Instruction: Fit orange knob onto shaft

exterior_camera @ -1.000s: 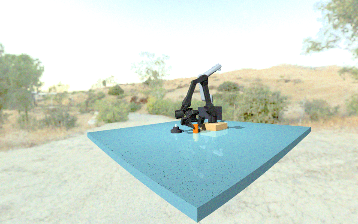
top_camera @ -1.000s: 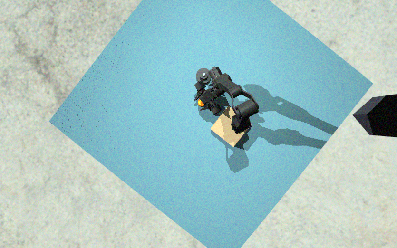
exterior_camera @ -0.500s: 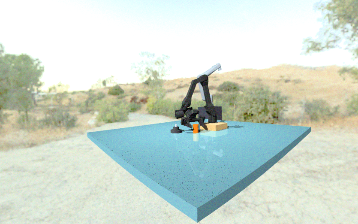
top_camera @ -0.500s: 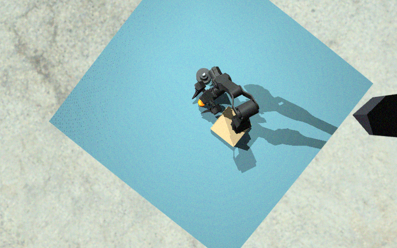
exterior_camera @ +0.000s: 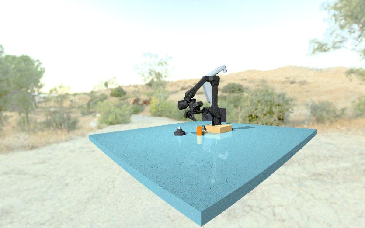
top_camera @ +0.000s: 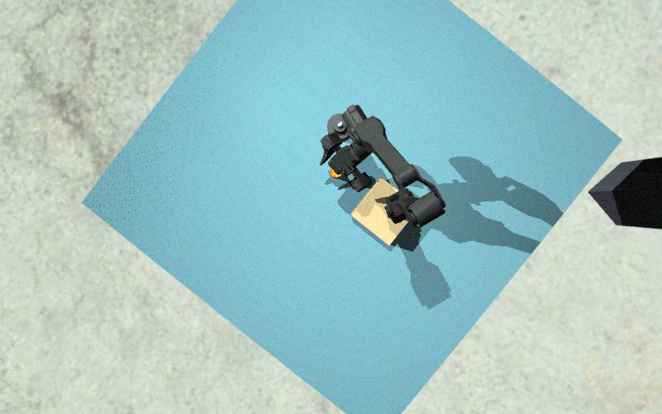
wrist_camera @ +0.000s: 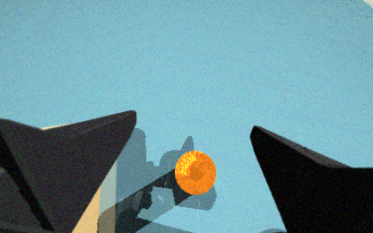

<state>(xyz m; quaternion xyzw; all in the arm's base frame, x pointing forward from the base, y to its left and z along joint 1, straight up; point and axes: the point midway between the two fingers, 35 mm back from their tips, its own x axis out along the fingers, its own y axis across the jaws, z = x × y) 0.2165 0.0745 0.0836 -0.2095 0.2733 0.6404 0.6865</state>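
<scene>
Right now the orange knob is 60 mm below my gripper tip and 30 mm to the right of it. From my gripper tip the other things lie so: round dark pedestal (140 mm to the right, 110 mm ahead, 80 mm below).
</scene>
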